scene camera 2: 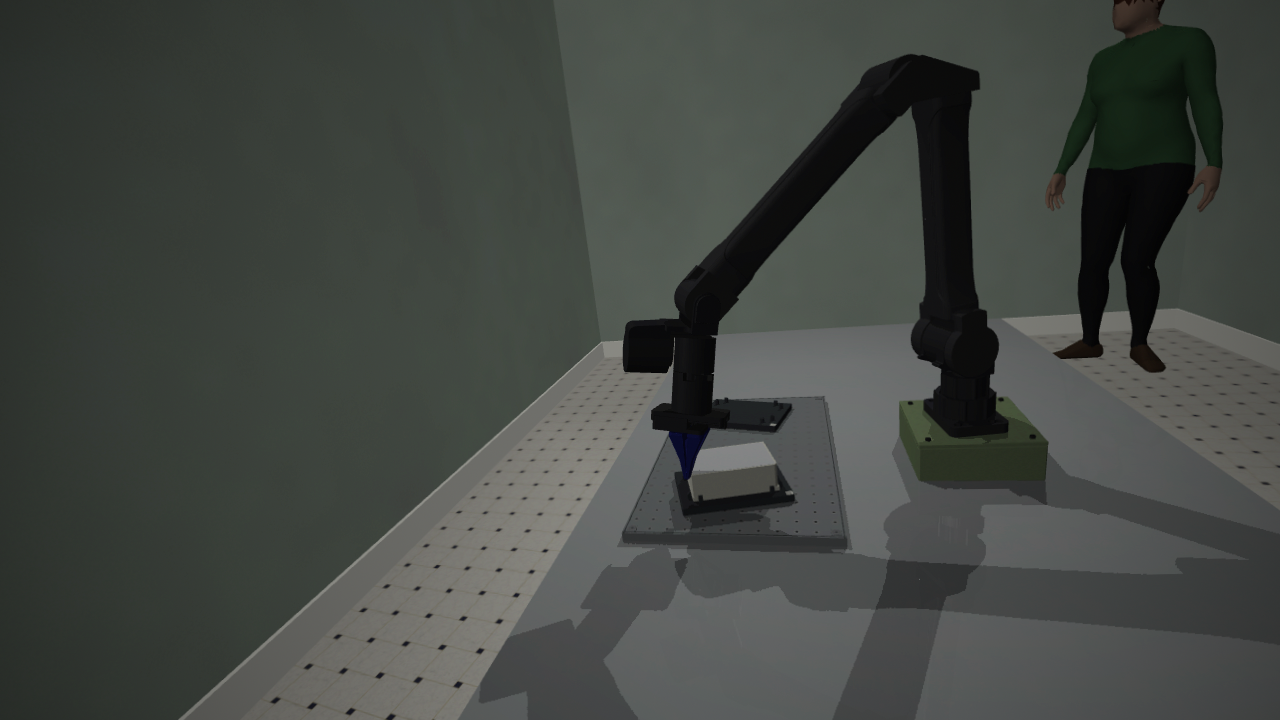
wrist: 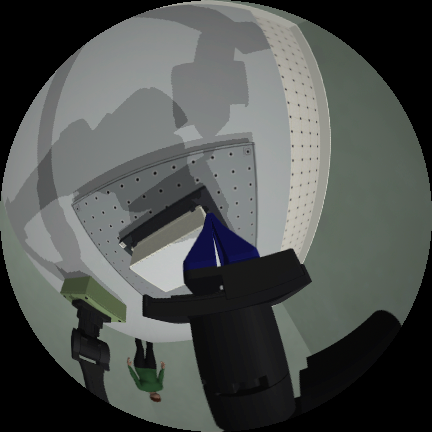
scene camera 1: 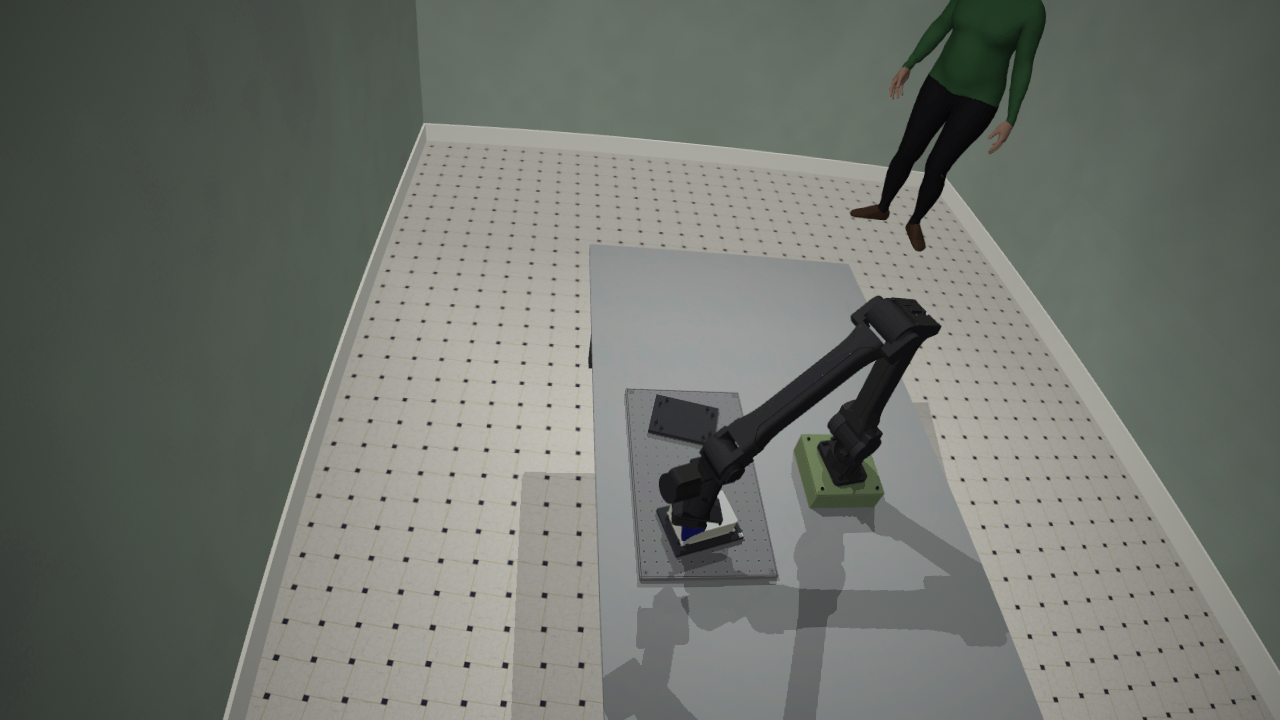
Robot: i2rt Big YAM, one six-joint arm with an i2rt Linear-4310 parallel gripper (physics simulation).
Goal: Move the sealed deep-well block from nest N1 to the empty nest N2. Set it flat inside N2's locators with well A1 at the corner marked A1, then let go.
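Frame: origin at the arm's base, x ahead, y left, z up, level; metres.
Seen in the pictures: gripper, between the fingertips: (scene camera 2: 687, 478) (wrist: 209, 216) (scene camera 1: 682, 538); arm's base, origin of its link: (scene camera 2: 963, 419) (wrist: 90, 309) (scene camera 1: 840, 463).
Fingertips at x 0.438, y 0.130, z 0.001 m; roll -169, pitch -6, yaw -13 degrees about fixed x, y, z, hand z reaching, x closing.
Offsets run from my fingertips to a thing's top centre.
The sealed block @(dy -0.052, dx -0.063, dz +0.003 m) (scene camera 1: 725, 514) (scene camera 2: 738, 481) (wrist: 165, 265), white on top with cream sides, sits in the near black nest @(dy -0.052, dx -0.063, dz -0.029 m) (scene camera 1: 671, 534) (scene camera 2: 733, 504) (wrist: 162, 220); whether it lies fully flat is hard to tell. The other black nest @(dy -0.343, dx -0.107, dz -0.029 m) (scene camera 1: 682, 419) (scene camera 2: 756, 413) is empty, farther back; it does not show in the wrist view. My gripper (scene camera 1: 689, 532) (scene camera 2: 686, 477) (wrist: 209, 216) points down with its blue fingers shut and nothing between them. The fingertips are low at the block's left end in the second scene view; contact is unclear. The A1 marks and nest labels are not readable.
Both nests are on a grey perforated board (scene camera 1: 644, 474) (scene camera 2: 814, 483) (wrist: 237, 175) on the table. The arm's green base block (scene camera 1: 845, 498) (scene camera 2: 980, 461) (wrist: 95, 295) stands to the right. A person in green (scene camera 1: 980, 53) (scene camera 2: 1141, 125) (wrist: 149, 378) stands beyond the table.
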